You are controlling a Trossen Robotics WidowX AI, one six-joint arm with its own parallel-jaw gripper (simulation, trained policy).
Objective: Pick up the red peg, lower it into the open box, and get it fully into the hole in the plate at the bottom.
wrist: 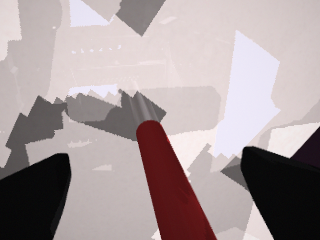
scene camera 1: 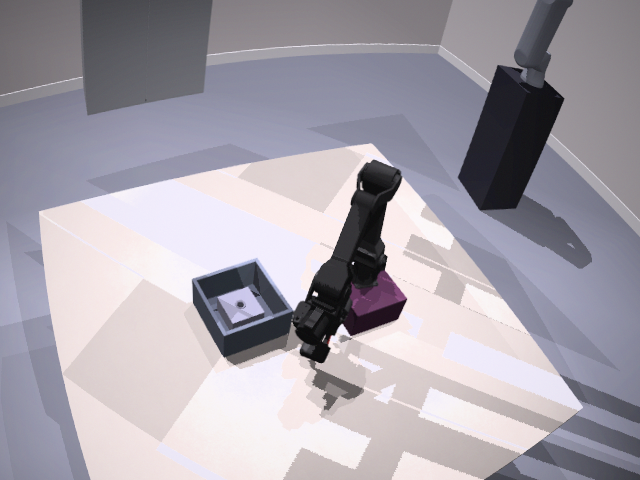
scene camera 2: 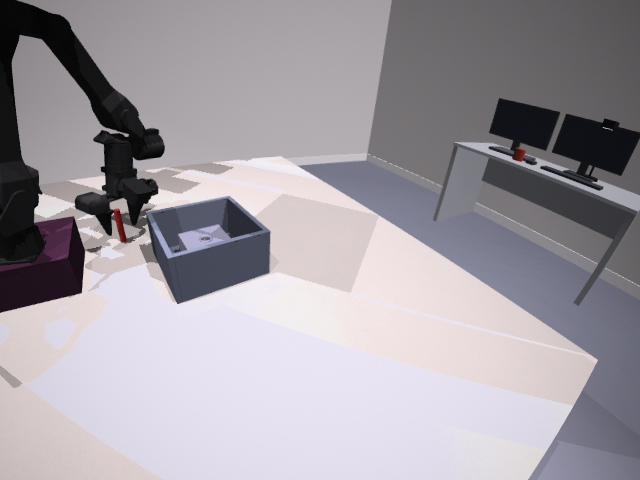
In view: my gripper (scene camera 2: 122,230) and a pale plate (scene camera 1: 238,308).
The pale plate also shows in scene camera 2 (scene camera 2: 192,239). My gripper shows as well in the wrist view (wrist: 157,161) and in scene camera 1 (scene camera 1: 324,344). The wrist view does not show the pale plate: it is out of frame.
